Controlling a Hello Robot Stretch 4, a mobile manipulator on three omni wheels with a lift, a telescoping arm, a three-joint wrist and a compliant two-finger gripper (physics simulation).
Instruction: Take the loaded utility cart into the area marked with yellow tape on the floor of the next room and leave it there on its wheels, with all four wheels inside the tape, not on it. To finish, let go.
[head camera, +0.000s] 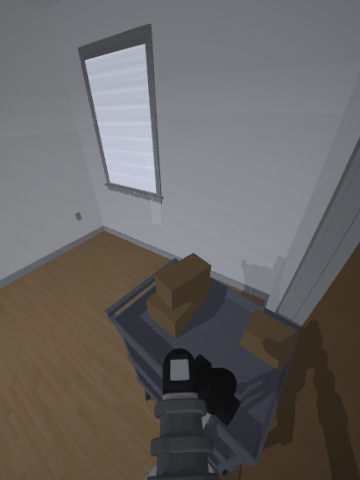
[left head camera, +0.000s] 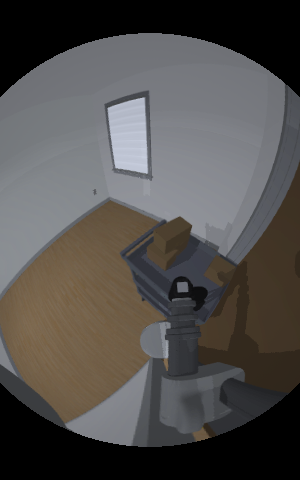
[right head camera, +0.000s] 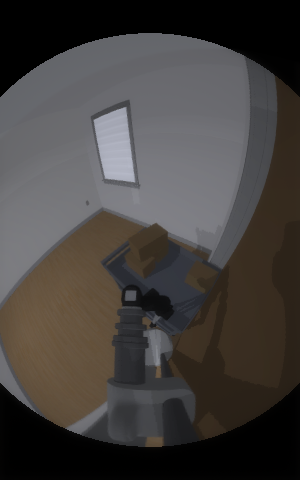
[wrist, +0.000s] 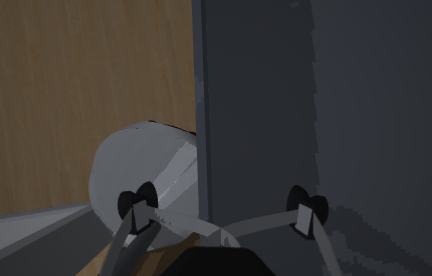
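Observation:
The blue-grey utility cart stands upright before the robot. On its top tray, one brown box lies over another brown box at the far left. A third brown box is at the right end. My gripper is open at the near side of the cart; in the wrist view its fingers appear on either side of the tray's rim. Their height against the rim is unclear. Most wheels are hidden. The yellow tape does not show.
A wall with a window stands behind the cart. A grey door frame rises close to the cart's right far corner. A pale round part lies low beside the near side.

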